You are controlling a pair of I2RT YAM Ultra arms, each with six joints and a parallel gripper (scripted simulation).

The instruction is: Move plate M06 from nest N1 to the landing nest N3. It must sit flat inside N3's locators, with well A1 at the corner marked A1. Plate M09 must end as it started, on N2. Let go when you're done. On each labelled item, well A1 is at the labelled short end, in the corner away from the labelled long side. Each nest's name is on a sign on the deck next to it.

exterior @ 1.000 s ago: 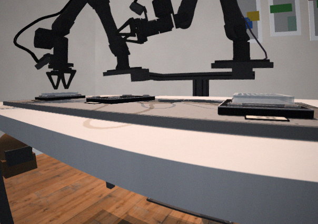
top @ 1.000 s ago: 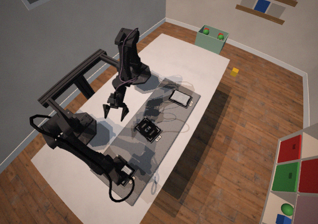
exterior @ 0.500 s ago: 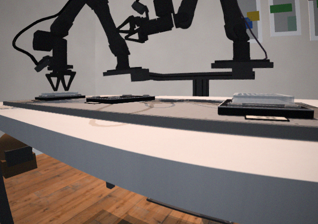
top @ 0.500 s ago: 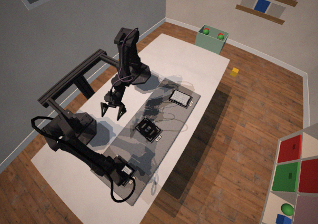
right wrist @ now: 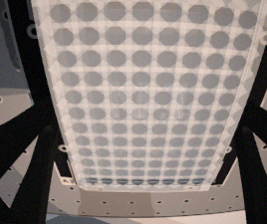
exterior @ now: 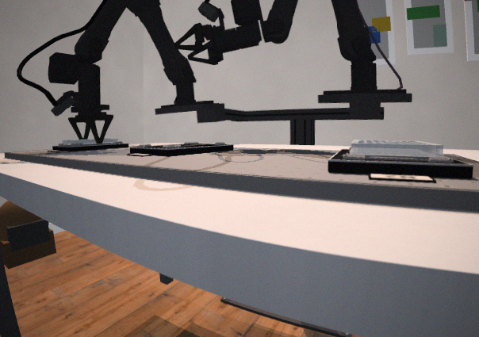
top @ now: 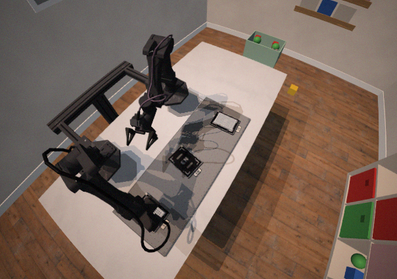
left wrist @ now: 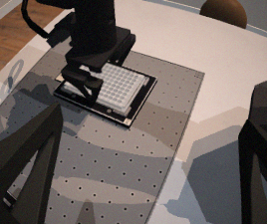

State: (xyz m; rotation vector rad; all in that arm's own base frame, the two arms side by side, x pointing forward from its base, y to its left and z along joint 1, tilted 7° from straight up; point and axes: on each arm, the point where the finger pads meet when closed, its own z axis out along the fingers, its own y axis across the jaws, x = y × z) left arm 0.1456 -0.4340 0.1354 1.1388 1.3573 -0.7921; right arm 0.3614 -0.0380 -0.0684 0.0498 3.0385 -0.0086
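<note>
Now: right hand 20 mm past the N3 nest, 320 mm to the right of it and 20 mm above it. Round my right hand: plate: 30 mm ahead, 680 mm to the left.
</note>
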